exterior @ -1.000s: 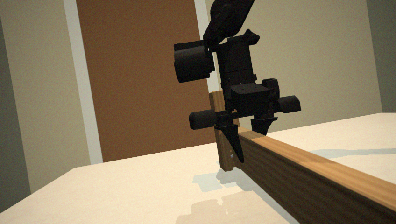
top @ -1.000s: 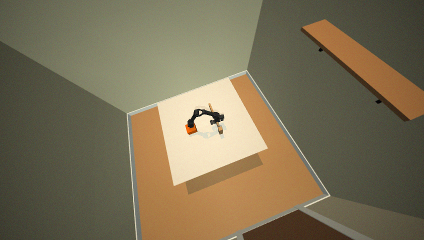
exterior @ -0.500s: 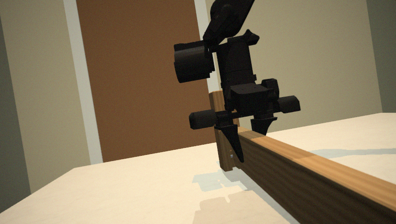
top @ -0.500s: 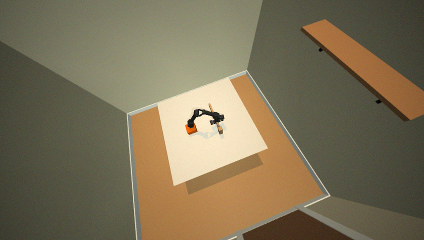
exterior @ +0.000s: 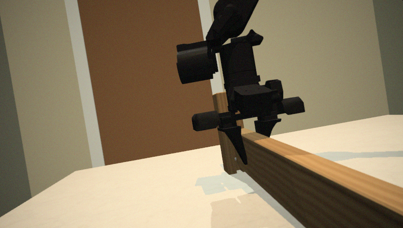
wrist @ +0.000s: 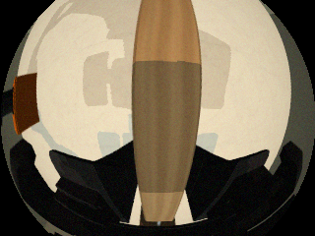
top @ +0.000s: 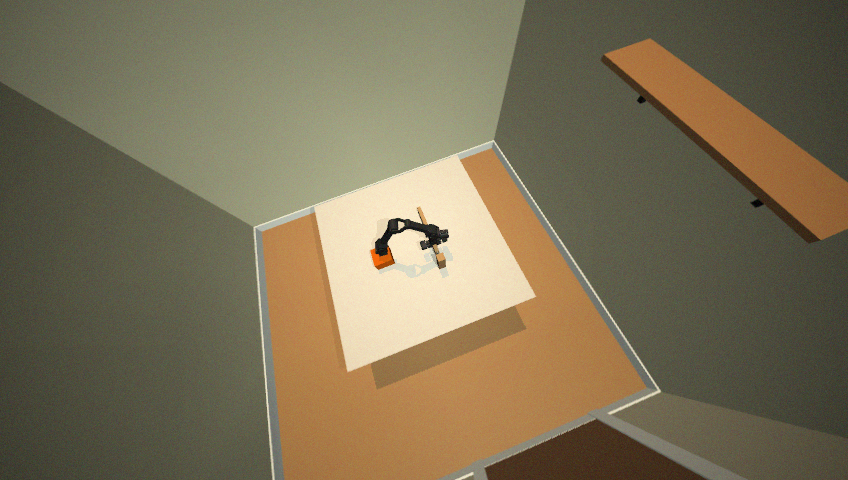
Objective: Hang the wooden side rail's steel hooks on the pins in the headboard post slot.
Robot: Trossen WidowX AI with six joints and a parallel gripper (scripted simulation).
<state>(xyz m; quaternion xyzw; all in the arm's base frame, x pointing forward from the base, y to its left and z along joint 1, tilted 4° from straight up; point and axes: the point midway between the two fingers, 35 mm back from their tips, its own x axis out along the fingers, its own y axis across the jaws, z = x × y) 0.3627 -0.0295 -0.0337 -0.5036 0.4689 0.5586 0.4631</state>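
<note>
The wooden headboard post is 140 mm to the right of my gripper tip, 40 mm above it and 20 mm ahead of it.
</note>
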